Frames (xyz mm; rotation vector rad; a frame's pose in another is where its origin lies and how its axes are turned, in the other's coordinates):
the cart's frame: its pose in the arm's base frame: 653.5 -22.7 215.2 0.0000 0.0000 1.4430
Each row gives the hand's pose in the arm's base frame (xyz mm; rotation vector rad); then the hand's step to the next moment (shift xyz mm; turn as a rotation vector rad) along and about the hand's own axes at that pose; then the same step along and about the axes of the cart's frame.
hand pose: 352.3 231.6 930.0 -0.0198 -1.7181 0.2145
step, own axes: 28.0 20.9 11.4 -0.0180 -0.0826 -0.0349
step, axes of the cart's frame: 20.3 20.7 22.5 -0.0724 -0.0558 0.0001
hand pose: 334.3 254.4 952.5 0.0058 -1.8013 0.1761
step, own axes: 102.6 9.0 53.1 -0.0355 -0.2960 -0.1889
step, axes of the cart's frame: 1.8 77.4 86.2 -0.2423 -0.2531 0.0427
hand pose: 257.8 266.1 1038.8 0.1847 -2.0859 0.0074
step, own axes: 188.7 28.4 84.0 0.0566 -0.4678 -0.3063
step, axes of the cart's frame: -24.5 166.6 122.9 -0.4028 -0.3538 0.1687
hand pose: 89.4 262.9 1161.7 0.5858 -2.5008 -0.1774
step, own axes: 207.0 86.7 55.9 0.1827 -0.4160 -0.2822
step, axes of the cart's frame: -41.9 214.2 76.6 -0.4285 -0.2293 0.2234
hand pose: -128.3 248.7 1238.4 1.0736 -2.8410 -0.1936
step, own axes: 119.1 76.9 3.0 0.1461 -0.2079 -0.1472
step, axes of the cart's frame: -39.2 135.5 14.4 -0.2558 -0.0795 0.1203
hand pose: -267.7 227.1 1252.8 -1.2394 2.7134 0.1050
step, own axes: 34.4 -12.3 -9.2 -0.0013 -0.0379 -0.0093
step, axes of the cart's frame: -36.3 9.4 3.2 -0.0212 -0.0314 0.0094
